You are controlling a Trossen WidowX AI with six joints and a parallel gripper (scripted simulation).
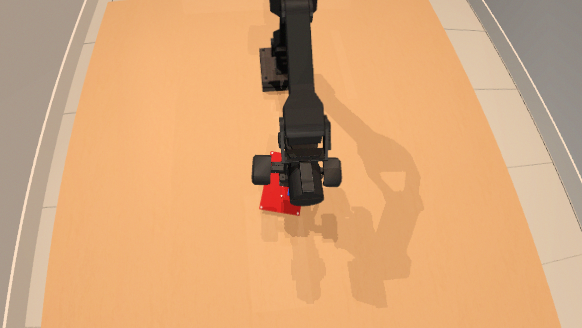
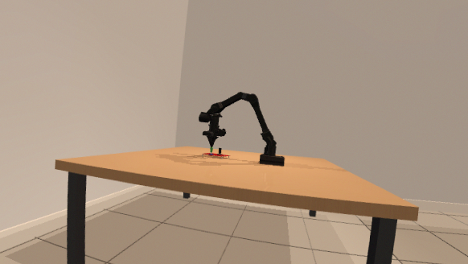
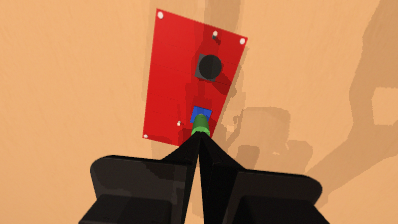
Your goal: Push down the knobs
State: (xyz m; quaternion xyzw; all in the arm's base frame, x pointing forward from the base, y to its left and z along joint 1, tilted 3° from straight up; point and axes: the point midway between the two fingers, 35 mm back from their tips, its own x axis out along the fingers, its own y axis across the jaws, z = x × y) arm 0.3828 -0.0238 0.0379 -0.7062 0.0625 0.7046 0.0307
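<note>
My gripper tip is now 20 mm above the green knob. From my gripper tip the other things lie so: black knob: 60 mm behind, 10 mm to the left, 20 mm below.
</note>
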